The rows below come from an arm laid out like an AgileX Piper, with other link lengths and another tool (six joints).
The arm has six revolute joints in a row. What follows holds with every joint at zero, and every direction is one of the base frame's. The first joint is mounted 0.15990 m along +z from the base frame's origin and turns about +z. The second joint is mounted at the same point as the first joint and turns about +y. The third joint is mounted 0.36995 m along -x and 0.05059 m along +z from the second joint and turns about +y. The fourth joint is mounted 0.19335 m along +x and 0.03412 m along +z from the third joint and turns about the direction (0.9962, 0, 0.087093). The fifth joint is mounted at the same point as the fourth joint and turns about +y. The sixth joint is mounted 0.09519 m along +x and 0.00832 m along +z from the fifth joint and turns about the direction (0.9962, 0, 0.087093). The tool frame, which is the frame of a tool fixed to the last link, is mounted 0.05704 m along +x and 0.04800 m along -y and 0.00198 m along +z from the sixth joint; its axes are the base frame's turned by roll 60.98, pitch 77.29 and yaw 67.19 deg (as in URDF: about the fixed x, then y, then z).
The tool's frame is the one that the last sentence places.
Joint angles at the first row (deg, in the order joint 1, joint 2, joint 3, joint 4, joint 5, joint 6):
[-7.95, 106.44, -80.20, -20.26, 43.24, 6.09]
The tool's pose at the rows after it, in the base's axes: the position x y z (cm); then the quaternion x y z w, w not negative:
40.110 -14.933 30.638 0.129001 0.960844 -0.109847 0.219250
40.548 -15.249 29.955 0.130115 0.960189 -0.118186 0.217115
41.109 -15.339 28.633 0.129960 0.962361 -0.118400 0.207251
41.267 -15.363 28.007 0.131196 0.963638 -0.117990 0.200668
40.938 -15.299 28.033 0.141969 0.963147 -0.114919 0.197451
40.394 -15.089 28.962 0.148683 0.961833 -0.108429 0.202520
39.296 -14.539 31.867 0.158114 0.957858 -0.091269 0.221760
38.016 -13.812 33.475 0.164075 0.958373 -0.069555 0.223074
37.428 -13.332 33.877 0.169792 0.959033 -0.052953 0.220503
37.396 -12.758 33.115 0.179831 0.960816 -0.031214 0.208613
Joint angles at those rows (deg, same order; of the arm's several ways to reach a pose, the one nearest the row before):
[-7.95, 110.12, -80.20, -26.74, 42.92, 13.22]
[-8.00, 111.40, -80.20, -28.62, 42.28, 14.85]
[-8.00, 113.28, -80.20, -29.06, 41.69, 15.48]
[-8.00, 114.10, -80.20, -29.06, 41.69, 15.71]
[-8.00, 113.88, -80.21, -28.44, 42.45, 16.34]
[-8.00, 112.39, -80.34, -27.01, 43.33, 15.79]
[-8.00, 108.52, -82.12, -23.12, 46.13, 13.26]
[-8.00, 105.62, -82.78, -18.90, 48.95, 10.64]
[-8.04, 104.52, -82.96, -16.19, 50.26, 9.50]
[-8.04, 105.00, -82.97, -13.06, 50.97, 8.96]

